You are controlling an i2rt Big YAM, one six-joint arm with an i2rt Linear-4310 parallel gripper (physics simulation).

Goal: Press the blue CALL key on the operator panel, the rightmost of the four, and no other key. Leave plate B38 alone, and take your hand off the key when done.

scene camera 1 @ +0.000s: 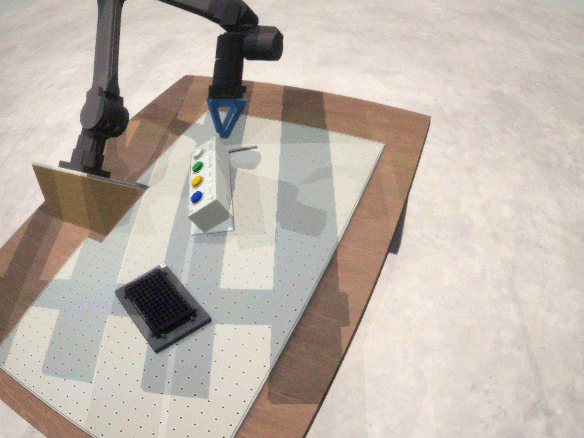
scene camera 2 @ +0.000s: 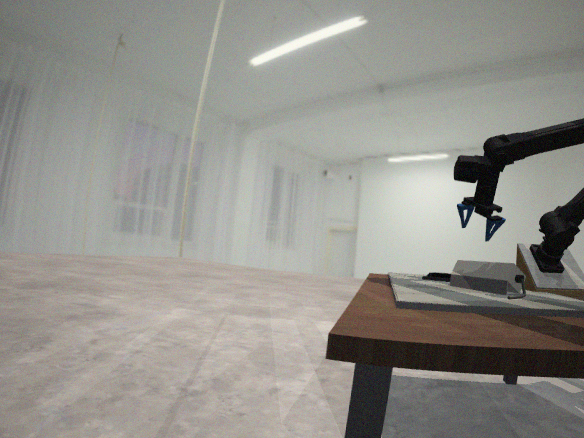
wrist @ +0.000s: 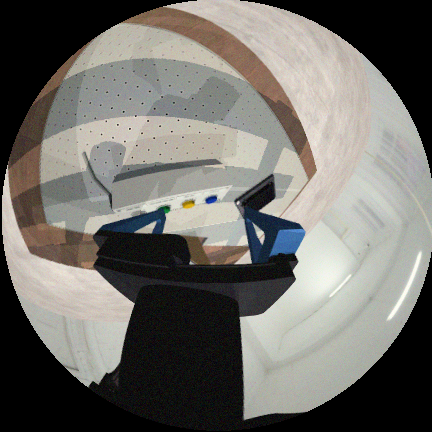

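Pixels of known places: gripper, fingertip midpoint: point(scene camera 1: 222, 135) point(scene camera 2: 474, 234) point(wrist: 202, 212); arm's base, link origin: point(scene camera 1: 83, 173) point(scene camera 2: 545, 259).
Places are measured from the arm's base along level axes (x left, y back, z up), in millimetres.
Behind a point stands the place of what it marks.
Note:
The white operator panel point(scene camera 1: 210, 217) {z -59, x 17, y -321 mm} point(scene camera 2: 477, 276) {z -60, x 136, y -306 mm} point(wrist: 150, 187) {z -36, x 161, y -277 mm} stands on the perforated board. Its blue key point(scene camera 1: 196, 196) {z -29, x 33, y -286 mm} point(wrist: 211, 199) {z -28, x 40, y -287 mm} is at the end nearest the dark plate, followed by the yellow key point(scene camera 1: 197, 181) {z -29, x 75, y -266 mm} point(wrist: 188, 204) {z -28, x 83, y -264 mm}, green key point(scene camera 1: 197, 166) {z -29, x 120, y -241 mm} point(wrist: 165, 209) {z -28, x 124, y -243 mm} and white key point(scene camera 1: 198, 152) {z -28, x 166, y -218 mm}. In the wrist view the white key is hidden behind a finger. A dark plate with a black grid point(scene camera 1: 160, 302) {z -75, x -192, y -319 mm} point(scene camera 2: 437, 276) {z -84, x -165, y -352 mm} point(wrist: 260, 196) {z -77, x -175, y -323 mm} lies apart from the panel; no label is readable. My gripper point(scene camera 1: 224, 136) {z 63, x 113, y -313 mm} point(scene camera 2: 476, 233) {z 63, x 113, y -313 mm} point(wrist: 202, 212) {z 63, x 113, y -313 mm} is open and empty, well above the panel, touching no key.
The perforated board point(scene camera 1: 245, 350) {z -100, x -213, y -485 mm} point(scene camera 2: 425, 302) {z -100, x 420, y -519 mm} point(wrist: 100, 100) {z -99, x 306, y -389 mm} lies on the wooden table point(scene camera 1: 370, 225) {z -112, x 144, y -600 mm} point(scene camera 2: 425, 350) {z -121, x 659, y -563 mm}. A grey cable point(scene camera 1: 243, 149) {z -96, x 291, y -265 mm} point(scene camera 2: 522, 290) {z -85, x 234, y -213 mm} point(wrist: 96, 177) leaves the panel at the white-key end. A tilted brown board point(scene camera 1: 87, 200) {z -17, x -61, y -58 mm} stands at the arm's base.

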